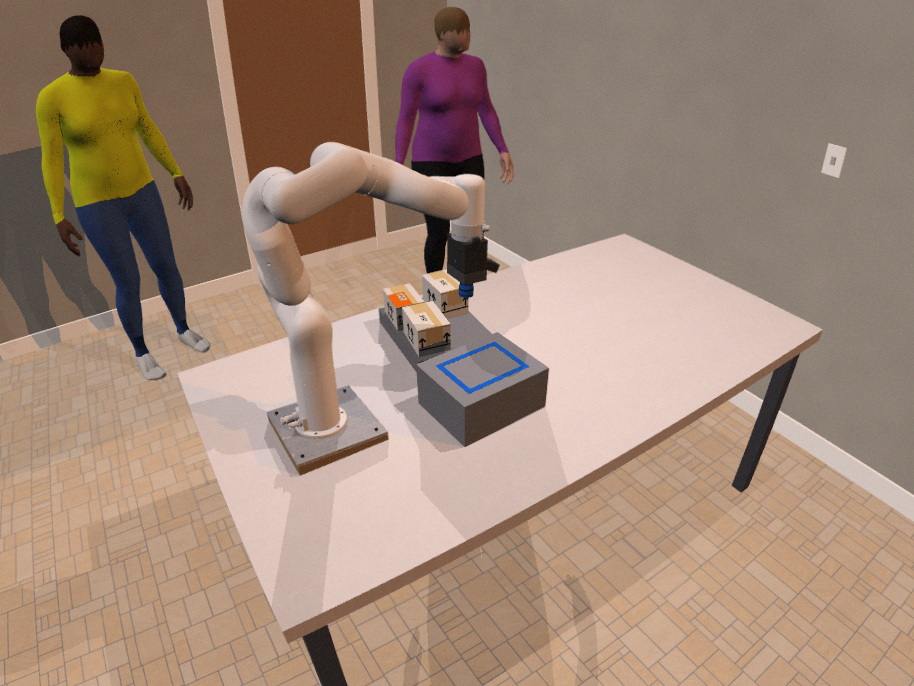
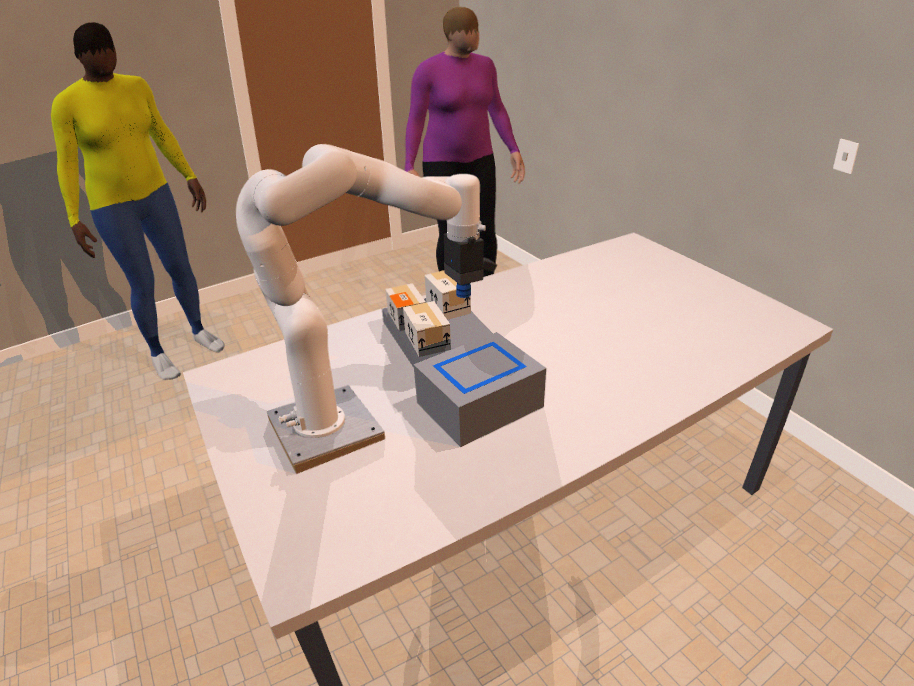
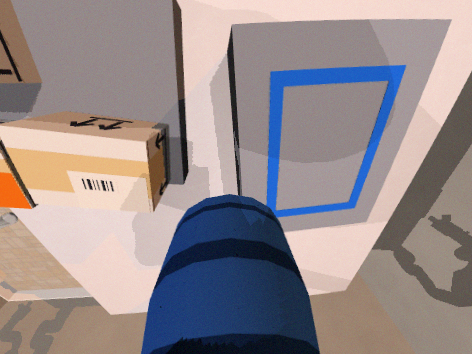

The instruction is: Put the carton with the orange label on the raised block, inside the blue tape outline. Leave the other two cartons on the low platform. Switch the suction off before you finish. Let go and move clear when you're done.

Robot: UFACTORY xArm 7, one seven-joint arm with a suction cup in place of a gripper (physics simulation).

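The carton with the orange label stands on the low platform, at its far left. A second carton stands nearer the raised block, and a third carton stands at the platform's far end. The raised block bears the blue tape outline, with nothing inside it. My blue suction cup holds nothing and hangs in the air beside the cartons.
The arm's base plate is on the table, left of the raised block. Two people, one in a yellow top and one in a purple top, stand beyond the table.
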